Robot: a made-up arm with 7 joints. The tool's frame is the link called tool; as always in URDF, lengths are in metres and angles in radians.
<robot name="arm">
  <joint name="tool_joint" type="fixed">
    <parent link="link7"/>
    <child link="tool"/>
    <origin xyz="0 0 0" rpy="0 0.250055 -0.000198"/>
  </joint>
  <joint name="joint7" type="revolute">
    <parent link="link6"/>
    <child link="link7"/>
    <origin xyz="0.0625 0 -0.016"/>
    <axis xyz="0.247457 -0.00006 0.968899"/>
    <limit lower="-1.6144" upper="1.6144"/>
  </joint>
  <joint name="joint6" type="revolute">
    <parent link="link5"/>
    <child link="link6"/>
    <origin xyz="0.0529 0 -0.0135"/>
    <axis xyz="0.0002 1 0.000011"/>
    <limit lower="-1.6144" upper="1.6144"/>
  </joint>
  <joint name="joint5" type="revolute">
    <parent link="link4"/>
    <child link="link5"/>
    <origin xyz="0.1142 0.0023 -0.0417"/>
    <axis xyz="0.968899 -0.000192 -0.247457"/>
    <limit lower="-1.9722" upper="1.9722"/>
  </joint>
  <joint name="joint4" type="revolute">
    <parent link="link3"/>
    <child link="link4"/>
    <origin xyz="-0.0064 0 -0.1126"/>
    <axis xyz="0.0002 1 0.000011"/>
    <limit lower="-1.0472" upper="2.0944"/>
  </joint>
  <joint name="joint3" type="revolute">
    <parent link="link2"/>
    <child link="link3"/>
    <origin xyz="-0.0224 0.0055 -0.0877"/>
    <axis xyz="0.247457 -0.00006 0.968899"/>
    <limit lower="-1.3" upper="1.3"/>
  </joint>
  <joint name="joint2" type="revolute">
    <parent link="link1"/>
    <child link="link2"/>
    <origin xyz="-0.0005 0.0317 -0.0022"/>
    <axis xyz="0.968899 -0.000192 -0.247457"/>
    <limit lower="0" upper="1.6"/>
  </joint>
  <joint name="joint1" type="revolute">
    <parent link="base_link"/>
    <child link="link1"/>
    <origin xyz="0 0 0"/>
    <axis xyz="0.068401 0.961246 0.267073"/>
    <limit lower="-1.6" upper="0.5"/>
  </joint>
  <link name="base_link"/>
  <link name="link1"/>
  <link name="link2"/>
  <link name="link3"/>
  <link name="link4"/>
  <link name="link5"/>
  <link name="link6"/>
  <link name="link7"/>
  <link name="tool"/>
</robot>
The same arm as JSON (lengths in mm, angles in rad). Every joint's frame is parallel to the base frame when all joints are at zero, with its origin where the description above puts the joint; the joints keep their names.
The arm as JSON. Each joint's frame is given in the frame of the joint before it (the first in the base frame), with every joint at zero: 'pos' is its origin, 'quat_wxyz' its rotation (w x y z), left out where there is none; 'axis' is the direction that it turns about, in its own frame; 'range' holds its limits. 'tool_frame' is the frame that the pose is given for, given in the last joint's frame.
{"length_unit": "mm", "angle_unit": "rad", "joints": [{"joint": "joint1", "pos": [0.0, 0.0, 0.0], "axis": [0.068403, 0.961235, 0.26711], "range": [-1.6, 0.5]}, {"joint": "joint2", "pos": [-0.5, 31.7, -2.2], "axis": [0.968889, -0.0002, -0.247497], "range": [0.0, 1.6]}, {"joint": "joint3", "pos": [-22.4, 5.5, -87.7], "axis": [0.247497, -0.0001, 0.968889], "range": [-1.3, 1.3]}, {"joint": "joint4", "pos": [-6.4, 0.0, -112.6], "axis": [0.0002, 1.0, 0.0], "range": [-1.0472, 2.0944]}, {"joint": "joint5", "pos": [114.2, 2.3, -41.7], "axis": [0.968889, -0.0002, -0.247497], "range": [-1.9722, 1.9722]}, {"joint": "joint6", "pos": [52.9, 0.0, -13.5], "axis": [0.0002, 1.0, 0.0], "range": [-1.6144, 1.6144]}, {"joint": "joint7", "pos": [62.5, 0.0, -16.0], "axis": [0.247497, -0.0001, 0.968889], "range": [-1.6144, 1.6144]}], "tool_frame": {"pos": [0.0, 0.0, 0.0], "quat_wxyz": [0.992194, 0.000012, 0.124702, -0.000098]}}
